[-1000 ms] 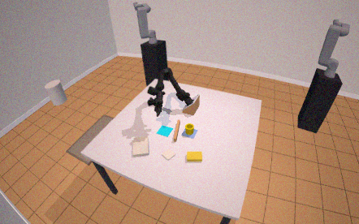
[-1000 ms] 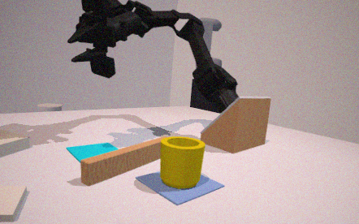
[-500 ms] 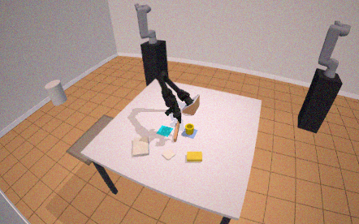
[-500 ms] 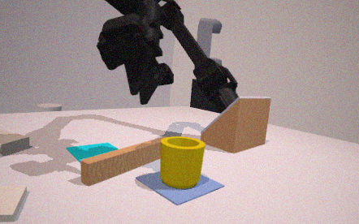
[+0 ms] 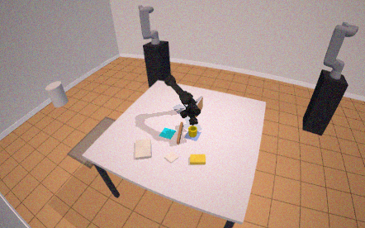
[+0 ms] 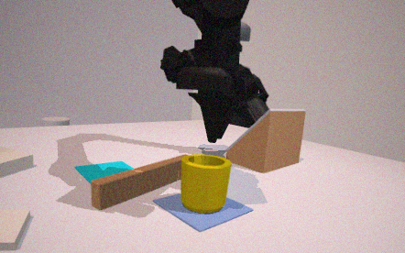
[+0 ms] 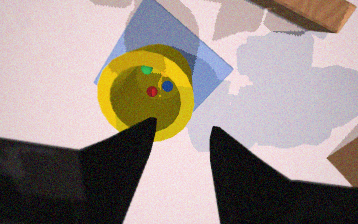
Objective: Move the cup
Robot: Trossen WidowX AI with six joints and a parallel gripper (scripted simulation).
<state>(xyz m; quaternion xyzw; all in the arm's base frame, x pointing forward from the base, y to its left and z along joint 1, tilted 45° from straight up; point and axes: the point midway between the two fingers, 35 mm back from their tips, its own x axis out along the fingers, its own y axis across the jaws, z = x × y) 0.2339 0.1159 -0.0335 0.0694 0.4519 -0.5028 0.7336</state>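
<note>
Now: gripper tip 60 mm above the yellow cup, 20 mm short of it and 10 mm to the right of it. From my gripper tip the other things lie so: cyan pad 180 mm to the right, 100 mm below, 100 mm ahead; then yellow block 240 mm ahead, 170 mm to the left, 80 mm below; then wooden bar 90 mm below, 80 mm to the right, 60 mm ahead.
</note>
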